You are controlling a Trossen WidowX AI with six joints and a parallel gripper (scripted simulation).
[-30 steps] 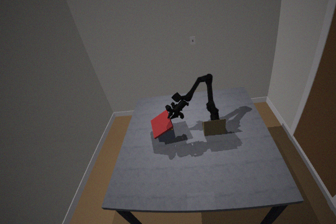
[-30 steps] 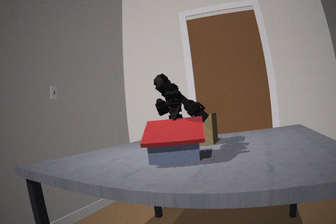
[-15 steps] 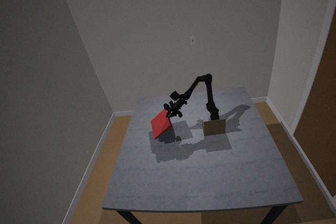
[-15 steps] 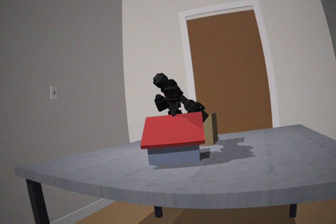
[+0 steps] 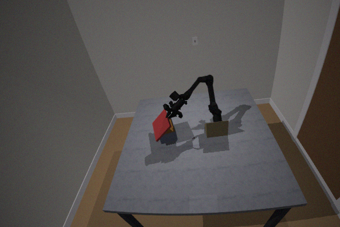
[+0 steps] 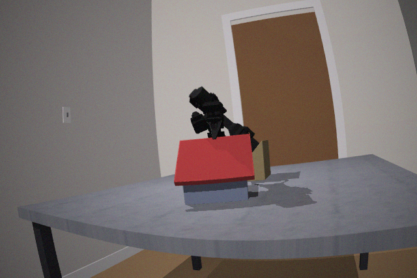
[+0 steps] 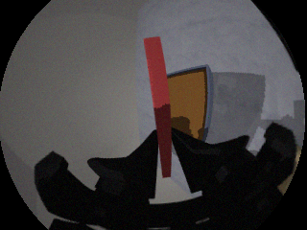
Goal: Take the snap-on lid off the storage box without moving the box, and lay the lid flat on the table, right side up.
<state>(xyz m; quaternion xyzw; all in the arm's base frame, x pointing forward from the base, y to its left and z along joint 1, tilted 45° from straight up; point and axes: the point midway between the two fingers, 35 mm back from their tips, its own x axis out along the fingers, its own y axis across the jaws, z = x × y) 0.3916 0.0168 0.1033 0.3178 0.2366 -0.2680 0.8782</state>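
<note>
My gripper tip is 6 cm short of the red lid, 5 cm above it and 2 cm to the right of it. Also, from my gripper tip: storage box (14 cm below, 3 cm ahead, 1 cm to the left).
</note>
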